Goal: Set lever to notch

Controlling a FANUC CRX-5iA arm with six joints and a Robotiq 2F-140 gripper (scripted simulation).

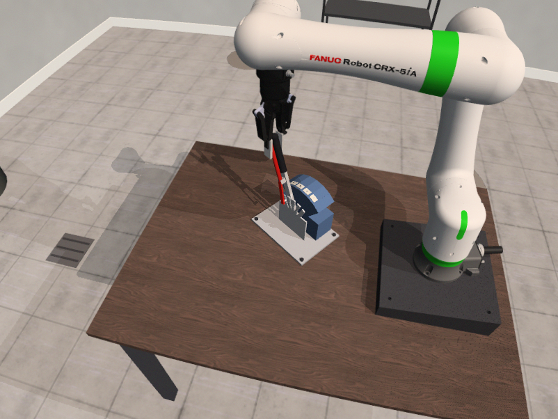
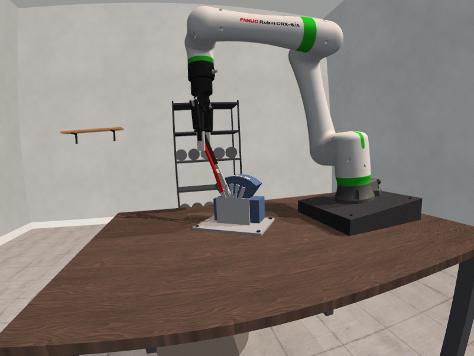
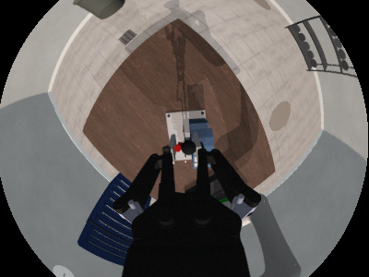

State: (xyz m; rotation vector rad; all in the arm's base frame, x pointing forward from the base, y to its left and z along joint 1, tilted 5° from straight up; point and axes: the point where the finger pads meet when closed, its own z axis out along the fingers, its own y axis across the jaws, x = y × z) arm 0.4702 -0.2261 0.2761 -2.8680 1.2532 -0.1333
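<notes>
My gripper is now 110 mm above the red bar, 40 mm to the right of it and 20 mm past it.
</notes>
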